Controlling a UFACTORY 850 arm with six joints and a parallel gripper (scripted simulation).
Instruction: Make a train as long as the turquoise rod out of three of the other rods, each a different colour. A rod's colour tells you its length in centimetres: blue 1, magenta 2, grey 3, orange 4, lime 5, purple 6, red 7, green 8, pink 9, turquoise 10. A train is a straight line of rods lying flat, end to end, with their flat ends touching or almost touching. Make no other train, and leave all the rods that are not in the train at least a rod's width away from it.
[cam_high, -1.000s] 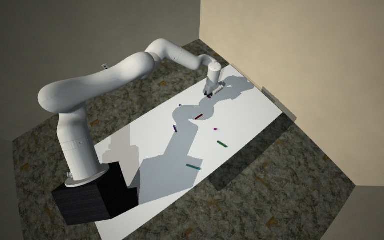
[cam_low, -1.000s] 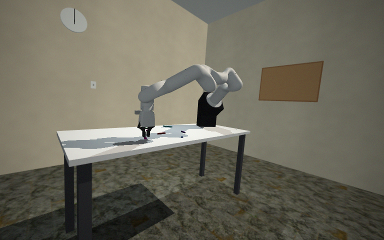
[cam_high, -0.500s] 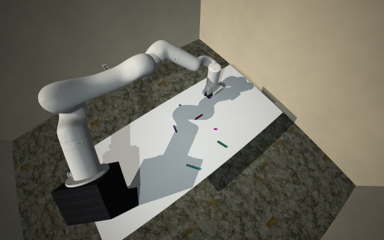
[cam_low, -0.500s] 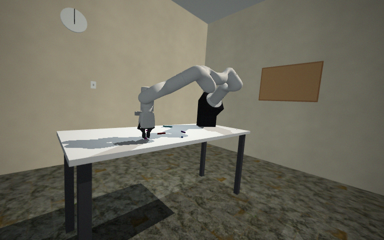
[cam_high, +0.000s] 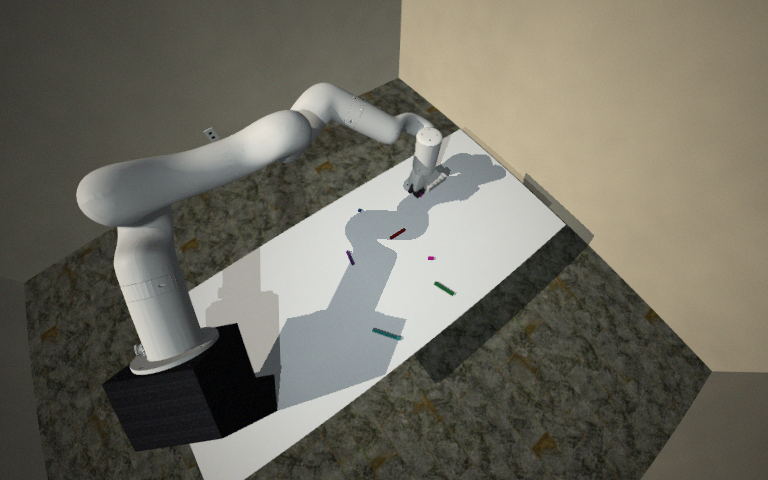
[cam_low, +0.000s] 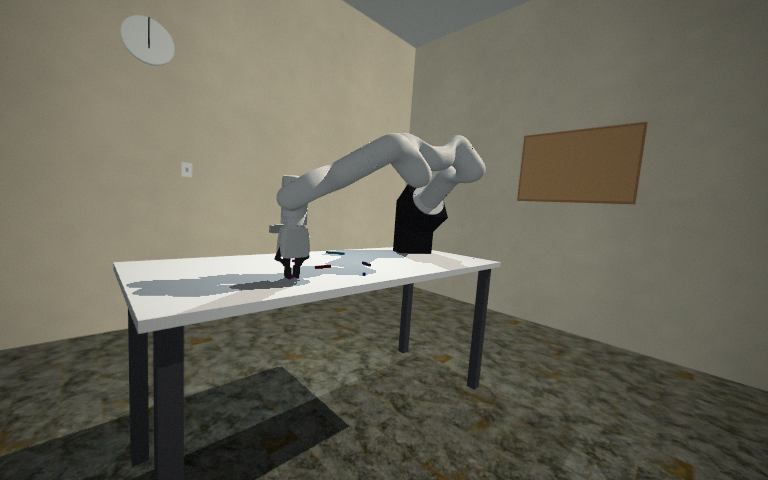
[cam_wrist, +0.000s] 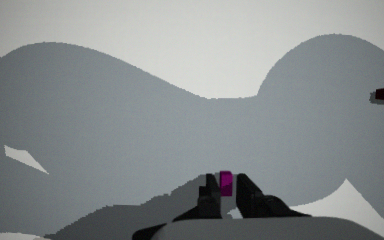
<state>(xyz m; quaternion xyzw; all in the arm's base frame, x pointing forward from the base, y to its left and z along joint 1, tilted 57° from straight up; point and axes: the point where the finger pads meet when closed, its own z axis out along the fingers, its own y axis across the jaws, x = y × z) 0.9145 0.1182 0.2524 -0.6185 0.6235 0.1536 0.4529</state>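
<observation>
Right now the blue rod is 260 mm behind my hand, 40 mm to the left of it and 20 mm below it. The rest, counted from my hand: red rod: 170 mm behind, 130 mm to the right, 20 mm below; green rod: 130 mm behind, 400 mm to the right, 20 mm below; purple rod: 380 mm behind, 130 mm to the right, 20 mm below.
</observation>
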